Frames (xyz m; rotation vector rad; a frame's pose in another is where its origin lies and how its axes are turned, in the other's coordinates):
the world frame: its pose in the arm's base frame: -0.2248 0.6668 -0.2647 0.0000 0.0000 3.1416
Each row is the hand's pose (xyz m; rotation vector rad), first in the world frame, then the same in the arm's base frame.
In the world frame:
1: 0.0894 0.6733 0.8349 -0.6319 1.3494 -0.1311
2: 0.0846 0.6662 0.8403 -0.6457 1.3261 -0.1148
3: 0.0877 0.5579 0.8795 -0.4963 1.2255 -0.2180
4: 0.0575 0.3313 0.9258 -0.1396 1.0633 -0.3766
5: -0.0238 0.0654 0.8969 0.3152 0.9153 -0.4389
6: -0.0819 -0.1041 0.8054 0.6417 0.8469 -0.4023
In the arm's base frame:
1: -0.3142 -0.0065 0.5702 -1.8576 -0.8699 2.2197
2: -0.3094 0.0006 0.5756 -1.8375 -0.8947 2.2464
3: -0.3125 0.1089 0.6148 -1.6778 -0.6795 2.3156
4: -0.2823 0.3355 0.6611 -1.4241 -0.1870 2.3838
5: -0.2010 0.6014 0.6322 -1.2139 0.4180 2.3979
6: -0.1429 0.7709 0.5407 -1.1268 0.8538 2.3684

